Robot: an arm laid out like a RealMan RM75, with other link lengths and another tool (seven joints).
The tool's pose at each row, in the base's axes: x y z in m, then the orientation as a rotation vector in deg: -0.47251 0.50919 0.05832 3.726 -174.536 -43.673; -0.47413 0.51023 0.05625 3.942 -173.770 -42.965; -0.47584 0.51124 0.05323 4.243 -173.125 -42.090; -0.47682 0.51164 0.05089 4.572 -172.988 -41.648; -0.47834 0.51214 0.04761 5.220 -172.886 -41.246; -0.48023 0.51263 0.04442 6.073 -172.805 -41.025; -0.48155 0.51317 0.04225 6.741 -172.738 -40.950
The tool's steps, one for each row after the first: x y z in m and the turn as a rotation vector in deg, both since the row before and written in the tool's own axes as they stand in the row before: 0.00160 0.00001 0.00233 0.302 0.925 0.077; 0.00164 -0.00045 0.00319 0.430 0.861 0.005; 0.00091 -0.00068 0.00230 0.253 0.278 -0.150; 0.00142 -0.00099 0.00322 0.239 0.274 -0.362; 0.00178 -0.00091 0.00316 0.134 0.231 -0.510; 0.00122 -0.00042 0.00225 0.044 0.158 -0.406
